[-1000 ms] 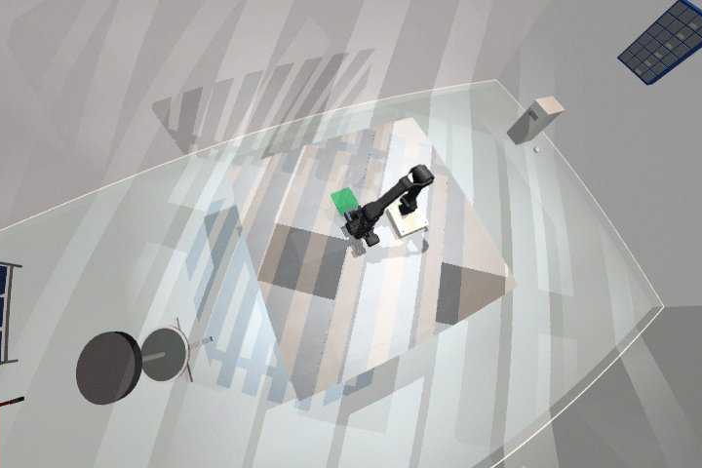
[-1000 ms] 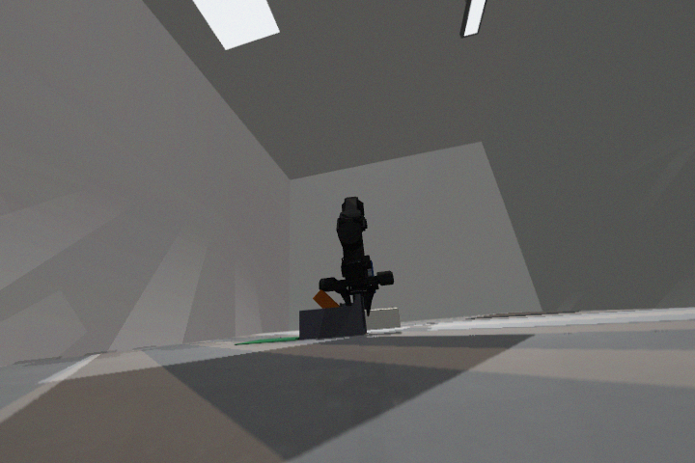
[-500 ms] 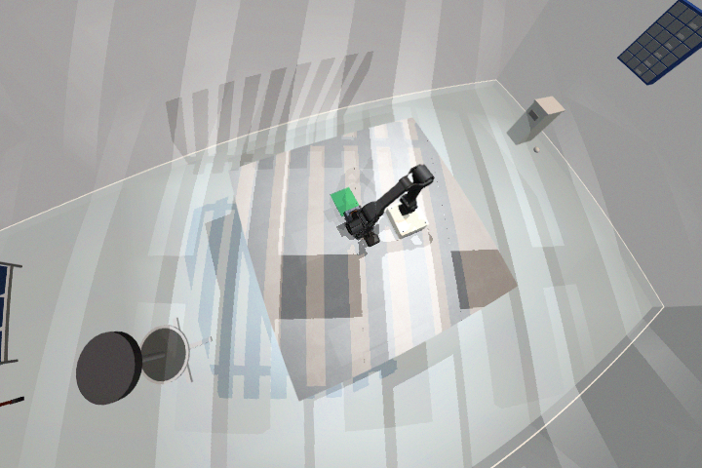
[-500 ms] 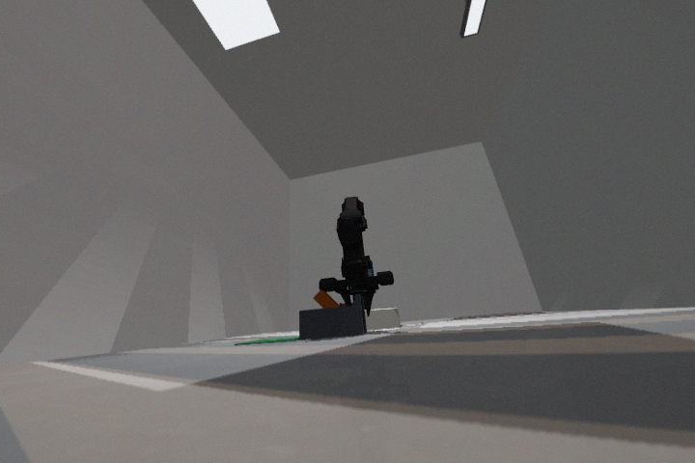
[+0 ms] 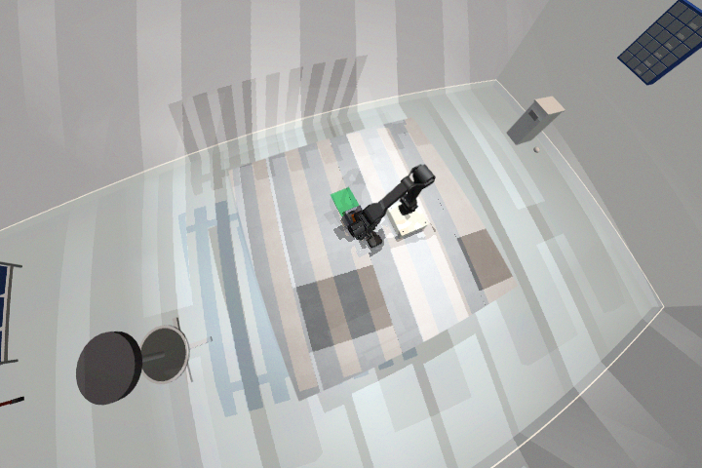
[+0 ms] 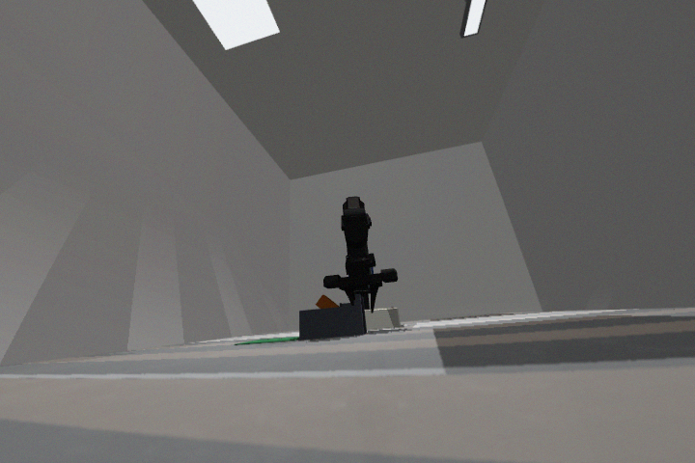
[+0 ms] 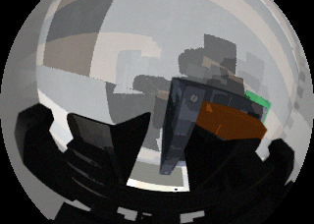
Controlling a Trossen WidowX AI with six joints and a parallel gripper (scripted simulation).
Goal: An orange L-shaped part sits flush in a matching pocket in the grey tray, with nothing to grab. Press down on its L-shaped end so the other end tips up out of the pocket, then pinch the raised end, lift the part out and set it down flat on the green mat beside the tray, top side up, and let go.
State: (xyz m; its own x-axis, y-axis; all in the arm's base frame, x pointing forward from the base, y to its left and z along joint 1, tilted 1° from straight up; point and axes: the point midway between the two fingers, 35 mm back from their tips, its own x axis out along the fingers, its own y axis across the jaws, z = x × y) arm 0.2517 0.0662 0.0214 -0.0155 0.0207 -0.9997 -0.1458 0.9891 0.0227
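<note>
The orange L-shaped part lies 10 mm ahead of my gripper tip and 50 mm to the right of it. Also, from my gripper tip: green mat: 30 mm ahead, 230 mm to the right, 60 mm below.
</note>
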